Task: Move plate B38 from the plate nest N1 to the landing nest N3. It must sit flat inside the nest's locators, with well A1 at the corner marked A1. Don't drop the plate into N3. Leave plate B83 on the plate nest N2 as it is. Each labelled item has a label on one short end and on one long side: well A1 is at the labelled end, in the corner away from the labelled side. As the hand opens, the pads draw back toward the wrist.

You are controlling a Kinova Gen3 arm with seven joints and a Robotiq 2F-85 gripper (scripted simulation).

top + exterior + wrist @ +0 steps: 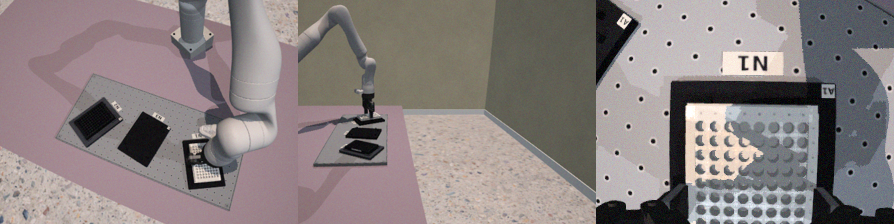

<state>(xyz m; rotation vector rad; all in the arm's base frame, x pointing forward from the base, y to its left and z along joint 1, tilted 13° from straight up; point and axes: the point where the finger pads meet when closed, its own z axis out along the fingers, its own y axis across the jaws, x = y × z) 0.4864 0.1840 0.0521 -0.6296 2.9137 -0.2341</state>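
My gripper is now 30 mm above the plate nest N1. Round my hand: N1 label: 90 mm behind, 40 mm to the right, 40 mm below; then plate B38: 10 mm below; then A1 corner mark: 150 mm to the right, 80 mm behind, 20 mm below.
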